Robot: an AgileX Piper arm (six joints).
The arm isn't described. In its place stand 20 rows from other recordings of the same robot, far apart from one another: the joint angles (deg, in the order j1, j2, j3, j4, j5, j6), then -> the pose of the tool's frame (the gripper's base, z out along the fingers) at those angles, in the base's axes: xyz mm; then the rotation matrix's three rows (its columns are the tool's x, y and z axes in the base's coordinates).
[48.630 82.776 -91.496 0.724 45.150 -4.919] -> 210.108, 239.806, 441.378; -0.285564, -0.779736, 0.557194; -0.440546, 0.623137, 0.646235; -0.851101, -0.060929, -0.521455
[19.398 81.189 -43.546 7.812 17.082 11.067] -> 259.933, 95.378, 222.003; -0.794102, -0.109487, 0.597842; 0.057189, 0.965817, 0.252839; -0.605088, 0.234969, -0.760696
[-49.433 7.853 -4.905 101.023 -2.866 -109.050] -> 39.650, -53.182, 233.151; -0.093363, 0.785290, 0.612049; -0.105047, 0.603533, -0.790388; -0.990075, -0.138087, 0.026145
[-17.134 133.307 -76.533 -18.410 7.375 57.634] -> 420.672, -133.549, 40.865; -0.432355, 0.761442, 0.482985; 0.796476, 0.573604, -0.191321; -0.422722, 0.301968, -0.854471
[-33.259 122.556 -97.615 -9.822 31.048 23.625] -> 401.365, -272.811, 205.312; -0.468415, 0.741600, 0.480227; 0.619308, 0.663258, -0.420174; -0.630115, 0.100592, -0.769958
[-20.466 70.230 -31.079 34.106 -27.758 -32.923] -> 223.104, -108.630, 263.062; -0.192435, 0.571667, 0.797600; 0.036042, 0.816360, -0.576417; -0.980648, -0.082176, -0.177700
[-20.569 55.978 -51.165 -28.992 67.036 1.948] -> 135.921, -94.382, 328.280; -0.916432, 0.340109, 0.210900; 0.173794, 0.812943, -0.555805; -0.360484, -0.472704, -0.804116
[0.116 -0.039 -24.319 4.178 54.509 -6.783] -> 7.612, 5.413, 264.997; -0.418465, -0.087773, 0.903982; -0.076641, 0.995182, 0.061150; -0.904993, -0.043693, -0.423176
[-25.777 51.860 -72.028 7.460 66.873 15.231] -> 131.877, -51.620, 435.575; -0.457705, 0.519984, 0.721196; 0.564949, 0.796436, -0.215689; -0.686541, 0.308718, -0.658297
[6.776 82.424 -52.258 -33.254 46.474 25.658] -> 272.971, -4.001, 244.690; -0.909456, 0.070492, 0.409781; -0.086217, 0.932135, -0.351696; -0.406763, -0.355182, -0.841659
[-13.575 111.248 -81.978 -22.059 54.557 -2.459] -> 378.221, -119.970, 204.839; -0.989791, 0.025015, 0.140315; -0.025746, 0.936903, -0.348641; -0.140182, -0.348694, -0.926694
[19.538 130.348 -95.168 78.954 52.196 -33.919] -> 430.045, 227.488, 166.205; -0.971012, -0.169765, 0.168275; 0.071706, 0.464683, 0.882569; -0.228024, 0.869051, -0.439039
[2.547 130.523 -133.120 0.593 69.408 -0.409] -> 500.938, 23.166, 287.296; -0.880368, -0.052088, 0.471422; -0.042663, 0.998619, 0.030668; -0.472369, 0.006887, -0.881374
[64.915 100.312 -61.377 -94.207 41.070 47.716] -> 210.110, 308.208, 237.508; 0.185998, -0.456634, 0.869994; -0.923868, 0.220139, 0.313060; -0.334474, -0.861988, -0.380924
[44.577 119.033 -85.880 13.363 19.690 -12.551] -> 325.346, 330.525, 185.501; -0.524657, -0.736799, 0.426453; -0.515590, 0.673625, 0.529525; -0.677423, 0.057944, -0.733308
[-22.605 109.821 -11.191 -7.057 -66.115 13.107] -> 205.376, -74.437, 81.933; -0.370463, 0.361707, 0.855526; 0.345546, 0.908623, -0.234526; -0.862180, 0.208741, -0.461598
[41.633 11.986 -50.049 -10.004 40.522 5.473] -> -0.448, -14.140, 411.371; 0.060451, -0.573990, 0.816628; 0.003529, 0.818242, 0.574863; -0.998165, -0.031869, 0.051490
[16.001 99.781 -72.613 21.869 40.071 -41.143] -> 350.138, 123.107, 243.842; -0.605311, -0.689117, 0.398393; -0.585476, 0.724532, 0.363692; -0.539274, -0.013103, -0.842028
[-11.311 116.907 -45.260 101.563 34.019 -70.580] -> 324.610, -14.062, 70.648; -0.764352, 0.366392, 0.530587; 0.621011, 0.639749, 0.452842; -0.173525, 0.675632, -0.716527
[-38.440 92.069 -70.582 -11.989 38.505 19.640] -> 265.270, -225.577, 280.372; -0.506979, 0.777588, 0.371927; 0.626696, 0.628774, -0.460320; -0.591798, -0.000288, -0.806086
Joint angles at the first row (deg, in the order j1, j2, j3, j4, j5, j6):
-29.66 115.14 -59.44 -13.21 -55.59 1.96
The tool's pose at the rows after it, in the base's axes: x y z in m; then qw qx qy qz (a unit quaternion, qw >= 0):
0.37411, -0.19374, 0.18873, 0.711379, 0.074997, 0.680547, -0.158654
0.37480, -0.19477, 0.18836, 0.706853, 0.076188, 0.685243, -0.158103
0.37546, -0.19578, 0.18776, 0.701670, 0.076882, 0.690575, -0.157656
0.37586, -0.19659, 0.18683, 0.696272, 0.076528, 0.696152, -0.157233
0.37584, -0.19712, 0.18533, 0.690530, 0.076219, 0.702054, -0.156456
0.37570, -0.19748, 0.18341, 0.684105, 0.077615, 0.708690, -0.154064
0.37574, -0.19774, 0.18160, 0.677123, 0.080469, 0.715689, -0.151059
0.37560, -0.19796, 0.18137, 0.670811, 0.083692, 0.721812, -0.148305
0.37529, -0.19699, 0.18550, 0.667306, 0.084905, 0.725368, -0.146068
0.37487, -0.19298, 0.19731, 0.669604, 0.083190, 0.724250, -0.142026
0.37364, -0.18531, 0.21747, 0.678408, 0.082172, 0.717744, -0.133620
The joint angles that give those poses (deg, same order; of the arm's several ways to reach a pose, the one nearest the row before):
-29.70 115.15 -59.76 -13.28 -54.78 2.16
-29.77 115.17 -60.07 -13.45 -53.74 2.33
-29.85 115.21 -60.38 -13.68 -52.63 2.47
-29.95 115.25 -60.60 -14.02 -51.60 2.57
-30.04 115.28 -60.67 -14.38 -50.67 2.69
-30.11 115.32 -60.68 -14.72 -49.62 3.03
-30.13 115.34 -60.74 -14.96 -48.40 3.47
-30.15 115.13 -60.83 -15.18 -47.05 3.99
-30.04 114.31 -60.92 -15.49 -45.56 4.57
-29.61 112.39 -61.00 -16.08 -43.85 5.61
-28.79 109.24 -61.09 -16.79 -41.83 7.56

